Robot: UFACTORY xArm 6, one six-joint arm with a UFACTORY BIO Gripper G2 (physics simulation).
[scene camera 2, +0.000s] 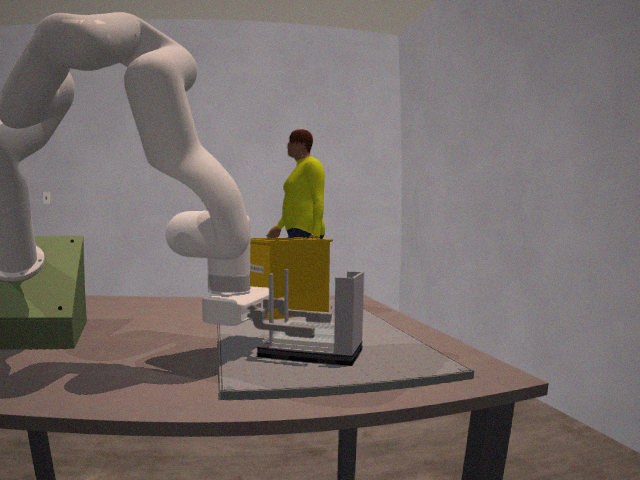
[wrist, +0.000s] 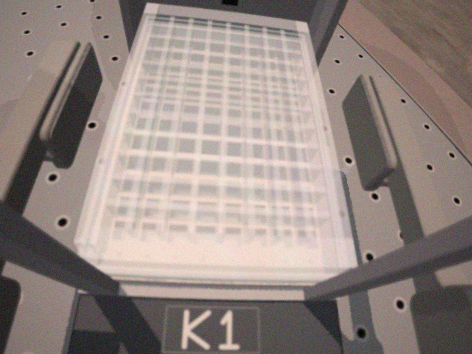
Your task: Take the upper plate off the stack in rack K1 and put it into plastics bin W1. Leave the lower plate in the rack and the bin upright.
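Places are measured from the arm's base along level axes (x left, y up, z ahead), in metres.
Where they show: end effector, tool point: (scene camera 2: 310, 324) (wrist: 228, 114); arm's base, origin of the base link: (scene camera 2: 17, 263).
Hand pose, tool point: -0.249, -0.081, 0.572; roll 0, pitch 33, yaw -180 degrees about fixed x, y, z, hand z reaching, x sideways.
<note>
Each offset is from my tool point to the centre of the thing, as dx, dy, dz. Level surfaces: height alone.
Rack K1 @[-0.001, +0.017, +0.002] (scene camera 2: 348, 315) (wrist: 290, 327) stands on the perforated board with a tall channel-shaped back wall and two thin front posts. A clear plate @[-0.006, -0.012, +0.011] (wrist: 215, 257) with a grid of wells lies flat on top of the stack in it. The lower plate is mostly hidden beneath it, and the two are hard to tell apart. My gripper (scene camera 2: 314, 323) (wrist: 223, 120) is open and empty. Its fingers reach level over the rack, one on each long side of the stack, with a visible gap on both sides in the wrist view. The yellow bin @[+0.368, +0.037, +0.056] (scene camera 2: 305, 268) stands upright behind the rack; its label is unreadable.
The perforated board @[dy -0.052] (scene camera 2: 408, 364) (wrist: 30, 130) lies on the brown table @[dy -0.065] (scene camera 2: 509, 388). A green block (scene camera 2: 41, 330) under the arm's base stands at the left. A person (scene camera 2: 305, 191) in a yellow top stands behind the bin. The rack's front posts rise close to the gripper.
</note>
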